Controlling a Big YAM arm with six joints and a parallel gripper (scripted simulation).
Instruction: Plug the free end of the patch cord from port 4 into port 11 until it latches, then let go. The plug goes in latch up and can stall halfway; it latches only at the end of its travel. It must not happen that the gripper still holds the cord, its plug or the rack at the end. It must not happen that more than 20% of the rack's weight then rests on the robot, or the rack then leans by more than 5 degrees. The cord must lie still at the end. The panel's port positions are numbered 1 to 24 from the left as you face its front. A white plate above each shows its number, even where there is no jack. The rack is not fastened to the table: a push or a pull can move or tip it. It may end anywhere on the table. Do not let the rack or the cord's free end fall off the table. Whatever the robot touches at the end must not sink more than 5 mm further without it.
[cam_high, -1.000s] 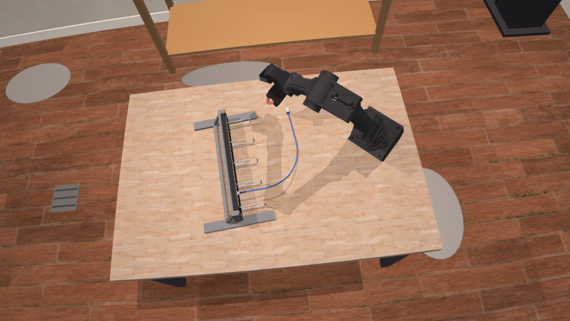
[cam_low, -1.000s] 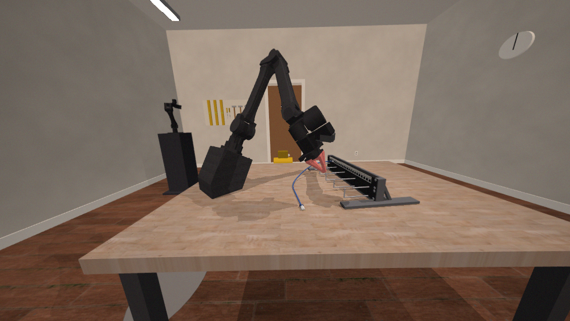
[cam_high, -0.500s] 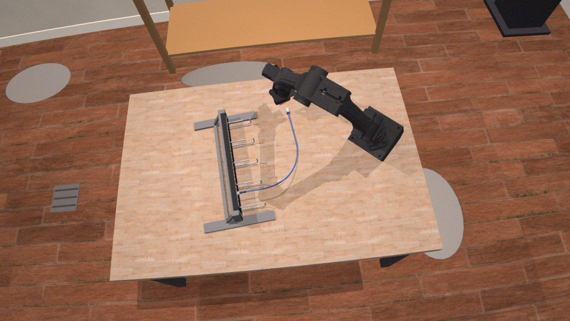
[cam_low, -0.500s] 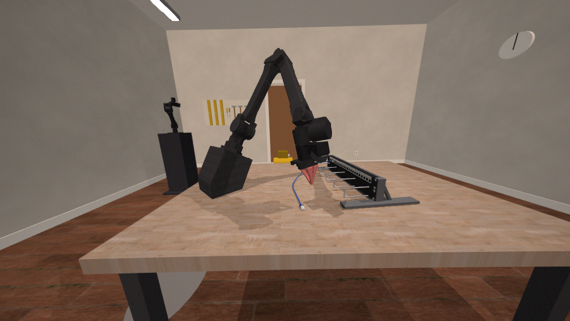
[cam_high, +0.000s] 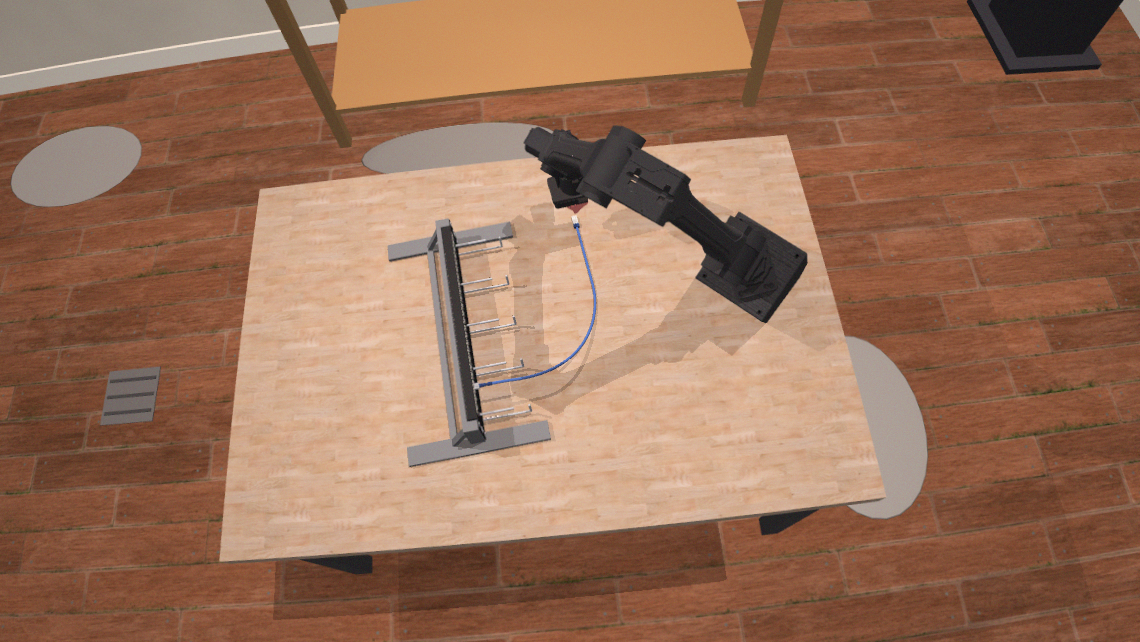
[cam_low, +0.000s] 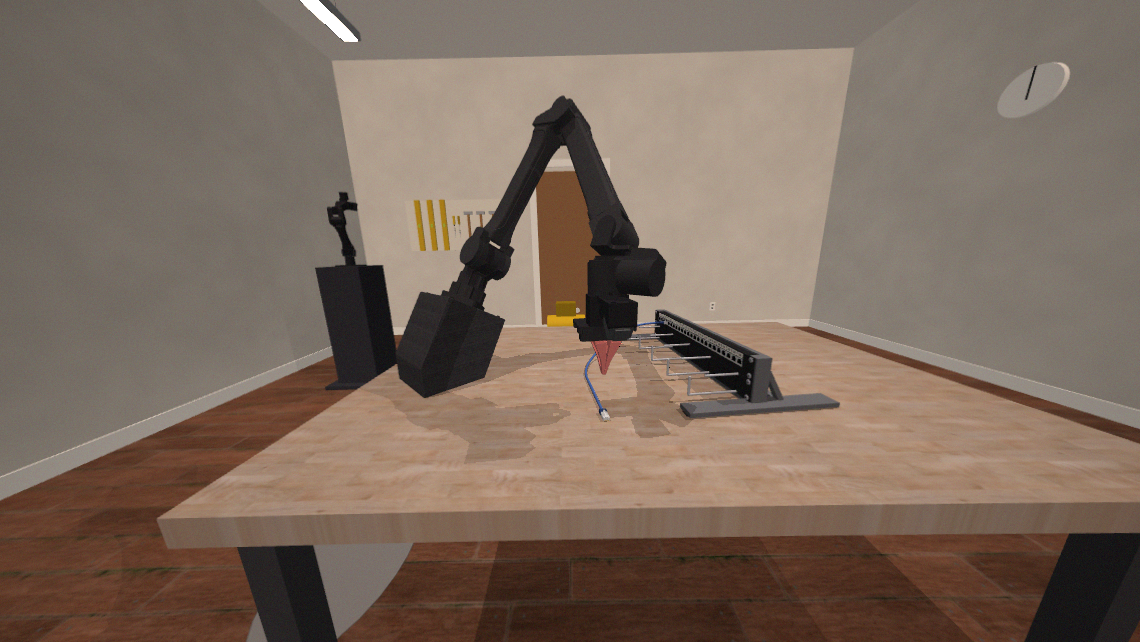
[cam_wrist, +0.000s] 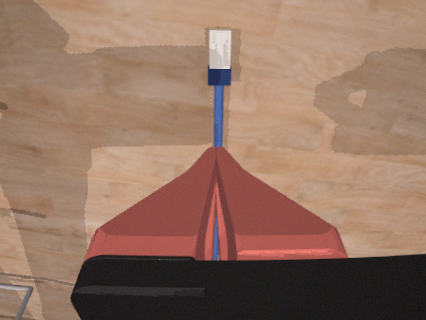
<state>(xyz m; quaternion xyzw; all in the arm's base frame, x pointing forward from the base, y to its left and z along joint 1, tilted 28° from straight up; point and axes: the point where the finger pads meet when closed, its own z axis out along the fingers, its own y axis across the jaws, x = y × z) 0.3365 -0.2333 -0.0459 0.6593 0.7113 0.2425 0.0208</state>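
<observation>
The white plug is 80 mm below my hand and 20 mm to the right of it.
</observation>
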